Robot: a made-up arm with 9 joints. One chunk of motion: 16 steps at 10 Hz.
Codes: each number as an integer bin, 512 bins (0 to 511) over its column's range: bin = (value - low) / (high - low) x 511, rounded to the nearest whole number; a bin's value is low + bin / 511 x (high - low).
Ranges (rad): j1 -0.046..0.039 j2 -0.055..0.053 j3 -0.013..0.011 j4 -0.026..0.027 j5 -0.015..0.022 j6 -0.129..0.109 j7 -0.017..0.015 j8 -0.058..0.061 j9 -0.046..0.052
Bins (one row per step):
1: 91 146 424 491 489 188 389 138 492
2: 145 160 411 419 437 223 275 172 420
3: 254 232 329 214 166 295 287 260 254
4: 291 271 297 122 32 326 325 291 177
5: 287 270 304 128 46 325 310 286 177
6: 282 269 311 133 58 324 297 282 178
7: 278 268 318 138 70 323 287 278 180
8: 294 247 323 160 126 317 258 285 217
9: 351 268 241 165 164 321 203 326 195
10: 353 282 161 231 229 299 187 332 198
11: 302 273 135 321 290 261 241 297 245
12: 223 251 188 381 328 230 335 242 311
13: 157 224 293 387 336 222 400 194 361
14: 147 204 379 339 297 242 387 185 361
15: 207 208 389 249 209 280 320 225 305
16: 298 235 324 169 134 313 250 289 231
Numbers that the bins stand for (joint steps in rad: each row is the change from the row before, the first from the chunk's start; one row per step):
1: -0.03086 -0.02414 0.00691 0.02493 0.02041 -0.04144 0.00736 -0.02586 0.04836
2: -0.02188 -0.02118 0.00630 0.01746 0.01664 -0.02514 0.00022 -0.01795 0.03455
3: -0.00375 -0.00597 0.00245 -0.00380 -0.00298 0.00840 0.00097 0.00255 0.00271
4: 0.00241 0.00228 0.00095 -0.01335 -0.01268 0.02284 0.00335 0.00977 -0.01205
5: 0.00174 0.00206 0.00128 -0.01272 -0.01167 0.02237 0.00241 0.00860 -0.01205
6: 0.00091 0.00185 0.00161 -0.01221 -0.01080 0.02190 0.00160 0.00767 -0.01186
7: 0.00024 0.00164 0.00194 -0.01169 -0.00993 0.02144 0.00097 0.00674 -0.01148
8: 0.00290 -0.00280 0.00217 -0.00941 -0.00588 0.01864 -0.00084 0.00837 -0.00438
9: 0.01239 0.00164 -0.00168 -0.00889 -0.00313 0.02051 -0.00429 0.01792 -0.00860
10: 0.01272 0.00460 -0.00544 -0.00204 0.00158 0.01026 -0.00529 0.01932 -0.00803
11: 0.00423 0.00270 -0.00666 0.00729 0.00600 -0.00744 -0.00191 0.01116 0.00099
12: -0.00891 -0.00195 -0.00417 0.01352 0.00875 -0.02188 0.00398 -0.00164 0.01364
13: -0.01988 -0.00766 0.00076 0.01414 0.00933 -0.02560 0.00805 -0.01282 0.02323
14: -0.02155 -0.01188 0.00480 0.00916 0.00650 -0.01629 0.00723 -0.01492 0.02323
15: -0.01157 -0.01104 0.00527 -0.00017 0.00013 0.00141 0.00304 -0.00560 0.01249
16: 0.00357 -0.00533 0.00222 -0.00847 -0.00530 0.01678 -0.00134 0.00930 -0.00170

